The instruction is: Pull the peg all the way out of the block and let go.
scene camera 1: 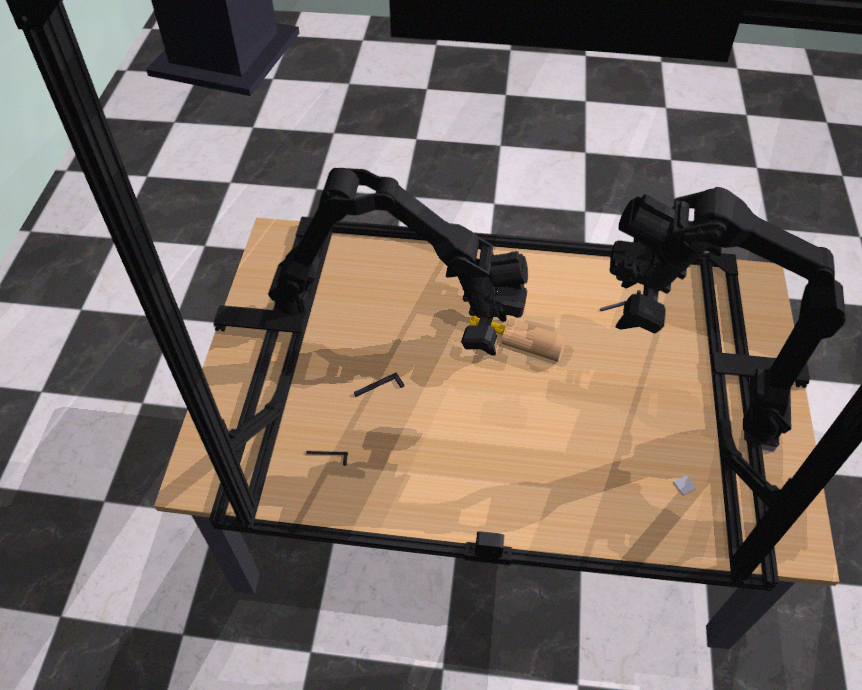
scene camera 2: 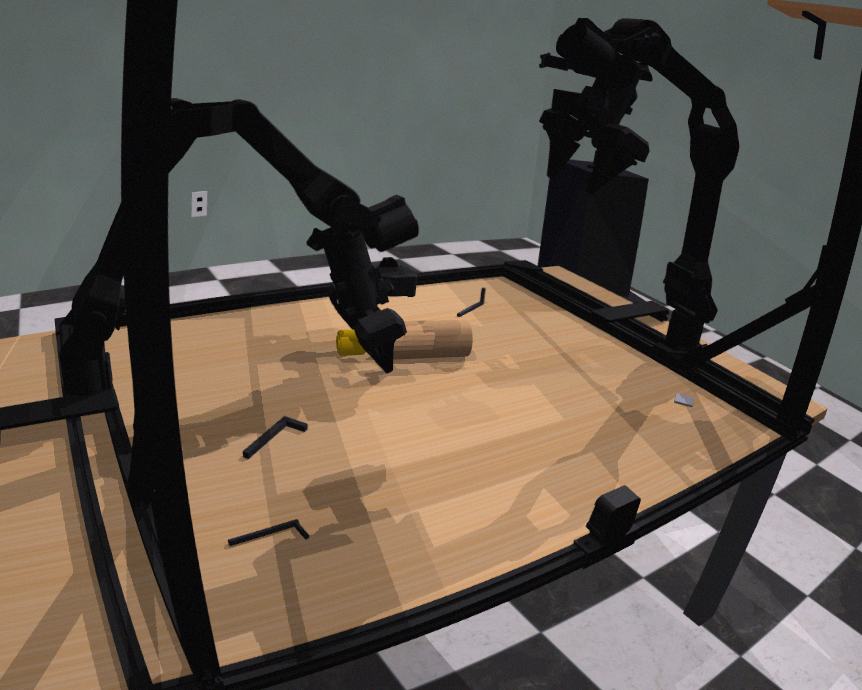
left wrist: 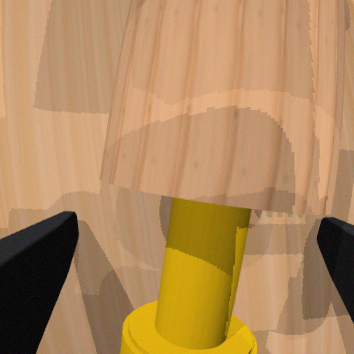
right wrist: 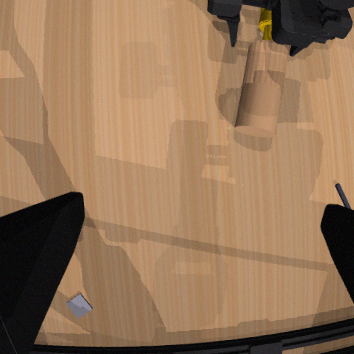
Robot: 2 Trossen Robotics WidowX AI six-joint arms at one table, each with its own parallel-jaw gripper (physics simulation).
The right gripper (scene camera 2: 568,185) is open, with nothing in its grasp. Further things: the left gripper (scene camera 2: 378,358), a wooden cylinder block (scene camera 2: 441,338) and a yellow peg (left wrist: 205,242).
The wooden cylinder block is seen too in the left wrist view (left wrist: 242,110). The left gripper shows as well in scene camera 1 (scene camera 1: 498,337), in the left wrist view (left wrist: 202,227) and in the right wrist view (right wrist: 261,49). The right gripper is seen too in scene camera 1 (scene camera 1: 620,307) and in the right wrist view (right wrist: 207,211).
